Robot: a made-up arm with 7 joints.
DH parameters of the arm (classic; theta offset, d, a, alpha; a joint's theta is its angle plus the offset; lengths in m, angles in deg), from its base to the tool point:
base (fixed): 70.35 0 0.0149 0
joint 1: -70.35 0.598 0.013 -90
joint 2: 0 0.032 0.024 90
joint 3: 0 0.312 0.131 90
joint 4: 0 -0.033 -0.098 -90
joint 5: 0 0.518 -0.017 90
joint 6: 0 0.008 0.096 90
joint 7: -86.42 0 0.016 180
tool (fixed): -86.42 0.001 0 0
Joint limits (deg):
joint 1: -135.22..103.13
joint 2: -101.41..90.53
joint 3: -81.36..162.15
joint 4: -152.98..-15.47
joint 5: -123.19..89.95
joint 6: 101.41..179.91
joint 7: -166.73..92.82
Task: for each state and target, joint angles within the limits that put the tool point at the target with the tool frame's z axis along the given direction. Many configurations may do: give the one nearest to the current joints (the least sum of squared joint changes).
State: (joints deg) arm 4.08 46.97 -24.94 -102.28 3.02 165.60 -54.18
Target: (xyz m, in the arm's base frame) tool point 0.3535 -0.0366 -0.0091 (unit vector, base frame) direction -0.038 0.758 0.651
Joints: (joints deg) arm 49.65 90.53 -38.02 -122.78 -38.09 179.50 -50.17
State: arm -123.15 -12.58 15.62 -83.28 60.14 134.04 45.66
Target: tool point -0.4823 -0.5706 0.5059 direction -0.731 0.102 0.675
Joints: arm -135.22 12.94 2.31 -123.49 37.63 101.58 46.03
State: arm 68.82 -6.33 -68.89 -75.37 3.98 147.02 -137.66
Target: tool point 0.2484 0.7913 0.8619 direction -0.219 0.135 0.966
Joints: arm 103.13 12.75 -38.52 -93.59 -7.05 101.74 -136.91
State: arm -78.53 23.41 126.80 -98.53 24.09 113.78 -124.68
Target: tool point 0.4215 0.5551 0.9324 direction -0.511 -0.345 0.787
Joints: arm -85.87 8.67 140.05 -113.05 -27.09 140.30 -121.94
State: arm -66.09 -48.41 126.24 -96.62 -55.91 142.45 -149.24
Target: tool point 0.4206 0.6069 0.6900 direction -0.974 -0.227 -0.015
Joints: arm -47.46 -48.70 84.10 -113.95 -98.72 165.70 -144.21
